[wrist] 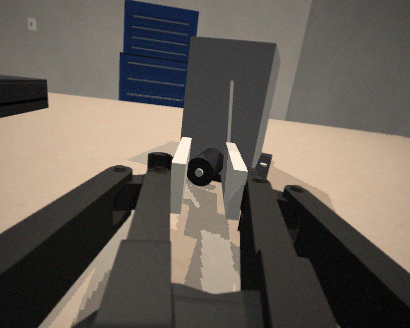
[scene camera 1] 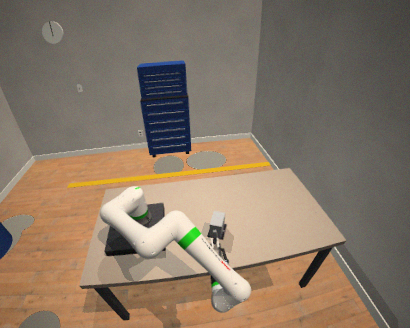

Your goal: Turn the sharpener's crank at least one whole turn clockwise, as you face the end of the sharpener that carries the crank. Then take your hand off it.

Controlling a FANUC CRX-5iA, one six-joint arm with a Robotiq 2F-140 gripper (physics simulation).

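Places are measured from the arm's base along level axes (x ahead, y left, z up), in metres.
Pixels of known places: gripper, fingertip midpoint: [wrist: 206,157] [scene camera 1: 214,239]; arm's base at its link origin: [scene camera 1: 140,218].
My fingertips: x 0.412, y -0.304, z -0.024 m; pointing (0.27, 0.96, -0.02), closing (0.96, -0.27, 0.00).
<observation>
Ahead of a thing's pixels: the offset from my fingertips to its middle. "spot": to the spot under its first point. Level surfaces: height alone.
The sharpener {spot: dx +0.043, dy +0.061, dz +0.096 m} [scene camera 1: 217,220] [wrist: 220,90] is a grey box with a lighter top, standing upright on the table. In the wrist view its dark crank end faces me. The crank arm [wrist: 231,107] is a thin light bar running down that face, with the crank handle {spot: dx -0.007, dy -0.026, dz +0.003 m} [wrist: 207,165], a black round knob, at its lower end. My gripper [scene camera 1: 216,243] [wrist: 206,157] is shut on the handle, with the knob between its two pale finger pads. The fingers hide the lower part of the crank arm. The handle is too small to make out in the scene view.
The table {dz -0.032 m} [scene camera 1: 280,200] [wrist: 75,145] bears the sharpener and the arm's black base plate [scene camera 1: 159,212] [wrist: 22,95], left of the sharpener. The near table edge lies beneath the forearm. A blue cabinet [scene camera 1: 167,120] [wrist: 155,75] stands on the floor beyond the table.
</observation>
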